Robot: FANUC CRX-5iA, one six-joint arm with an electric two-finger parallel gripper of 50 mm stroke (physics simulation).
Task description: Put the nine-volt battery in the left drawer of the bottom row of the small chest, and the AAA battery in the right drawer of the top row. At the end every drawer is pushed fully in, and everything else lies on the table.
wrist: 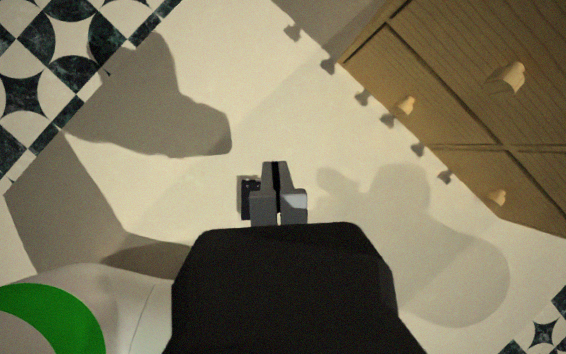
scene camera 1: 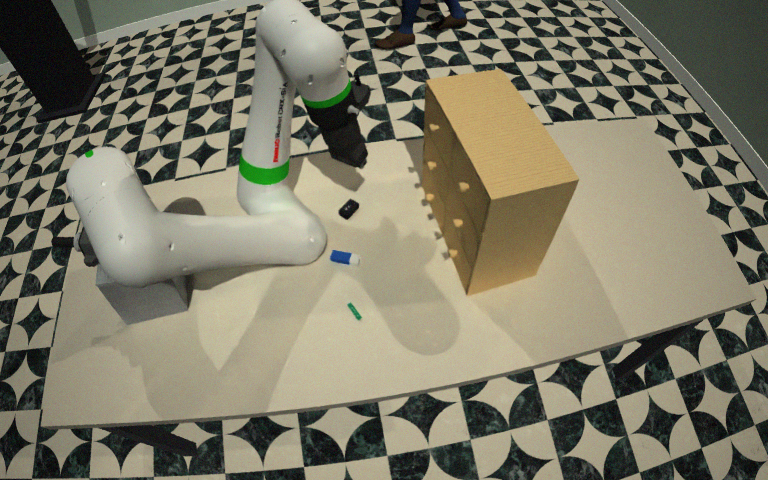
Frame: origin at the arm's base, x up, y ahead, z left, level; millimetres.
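Seen in the pictures: gripper, between the fingertips: [wrist: 275, 176] [scene camera 1: 362, 164].
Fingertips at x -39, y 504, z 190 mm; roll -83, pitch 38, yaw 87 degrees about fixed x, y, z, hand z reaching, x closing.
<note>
Pixels of each thing's top centre, then the offset from my fingertips to it. Level surfaces: height alone.
- nine-volt battery, centre of its top: [wrist: 252, 200] [scene camera 1: 348, 206] dx -121, dy -42, dz -21 mm
- AAA battery, centre of its top: [scene camera 1: 353, 309] dx -128, dy -44, dz -290 mm
- blue block with a white end, centre of its top: [scene camera 1: 345, 256] dx -126, dy -57, dz -159 mm
- table, height of its surface: dx -139 mm
The nine-volt battery [scene camera 1: 348, 209] [wrist: 245, 201] is black and lies on the table; in the wrist view the left finger partly hides it. The AAA battery [scene camera 1: 353, 311] is green and lies on the table, nearer the front edge. The small chest [scene camera 1: 504, 135] [wrist: 450, 55] is light wood and stands upright, its knobbed drawer front toward the arm. Its drawers look flush with the front. My gripper [scene camera 1: 363, 165] [wrist: 275, 176] is shut and empty, its fingertips together. It hangs above the table, behind the nine-volt battery in the scene view, to the left of the chest.
A blue block with a white end [scene camera 1: 344, 257] lies on the table between the two batteries. Round knobs stick out from the chest front. The arm's base and lower link are at the left of the table [scene camera 1: 317, 390]. A person's feet show beyond the far edge.
</note>
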